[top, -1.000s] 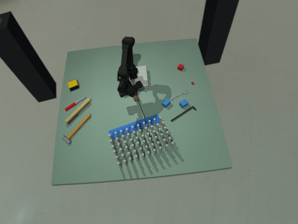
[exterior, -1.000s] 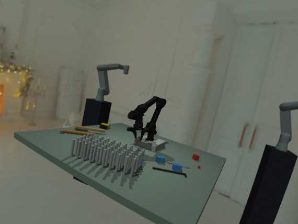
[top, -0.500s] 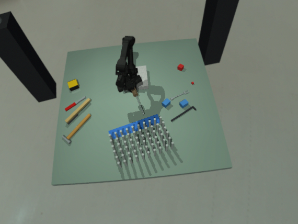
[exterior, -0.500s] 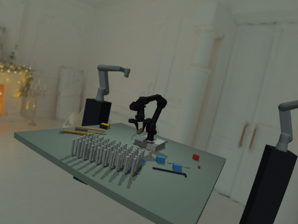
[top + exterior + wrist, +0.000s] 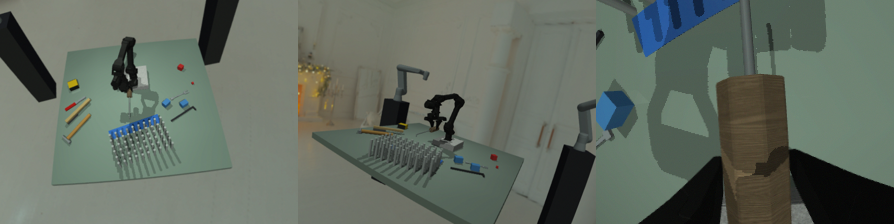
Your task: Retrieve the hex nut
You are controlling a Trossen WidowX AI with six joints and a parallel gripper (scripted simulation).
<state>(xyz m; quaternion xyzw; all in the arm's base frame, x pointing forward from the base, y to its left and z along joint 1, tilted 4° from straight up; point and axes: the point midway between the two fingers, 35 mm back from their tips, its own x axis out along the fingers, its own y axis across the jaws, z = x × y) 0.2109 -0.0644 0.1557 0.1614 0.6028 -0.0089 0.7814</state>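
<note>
My gripper tip is now 470 mm to the left of the yellow block, 310 mm past it and 140 mm above it. The rest, counted from my gripper tip: small wrench (390 mm to the left, 160 mm below, 30 mm ahead); blue taped strip (220 mm ahead, 160 mm below, 20 mm to the right); hex nut (230 mm ahead, 160 mm below, 70 mm to the left).
</note>
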